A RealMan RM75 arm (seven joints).
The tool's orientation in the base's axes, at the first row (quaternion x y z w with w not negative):
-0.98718 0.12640 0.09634 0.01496
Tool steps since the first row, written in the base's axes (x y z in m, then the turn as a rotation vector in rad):
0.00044 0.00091 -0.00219 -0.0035 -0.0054 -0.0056
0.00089 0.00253 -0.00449 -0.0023 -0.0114 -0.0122
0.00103 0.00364 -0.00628 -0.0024 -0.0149 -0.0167
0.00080 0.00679 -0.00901 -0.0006 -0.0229 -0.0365
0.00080 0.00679 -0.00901 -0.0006 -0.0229 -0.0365
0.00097 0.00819 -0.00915 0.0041 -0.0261 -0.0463
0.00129 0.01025 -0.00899 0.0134 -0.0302 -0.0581
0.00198 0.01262 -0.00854 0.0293 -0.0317 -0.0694
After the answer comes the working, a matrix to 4 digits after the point.
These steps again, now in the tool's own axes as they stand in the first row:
0.00062 -0.00098 0.00212 -0.0009 0.0061 0.0059
0.00109 -0.00265 0.00438 0.0030 0.0117 0.0118
0.00130 -0.00375 0.00616 0.0046 0.0151 0.0160
0.00083 -0.00673 0.00906 0.0122 0.0225 0.0347
0.00083 -0.00673 0.00906 0.0122 0.0225 0.0347
0.00068 -0.00812 0.00924 0.0193 0.0245 0.0432
0.00044 -0.01020 0.00913 0.0314 0.0261 0.0529
0.00042 -0.01267 0.00869 0.0491 0.0236 0.0609

The tool's axes in the first row as the columns of a matrix, in the base's axes (rounded; the answer above uses it unrounded):
0.9495 -0.2524 -0.1864
-0.2467 -0.9676 0.0539
-0.1940 -0.0052 -0.9810

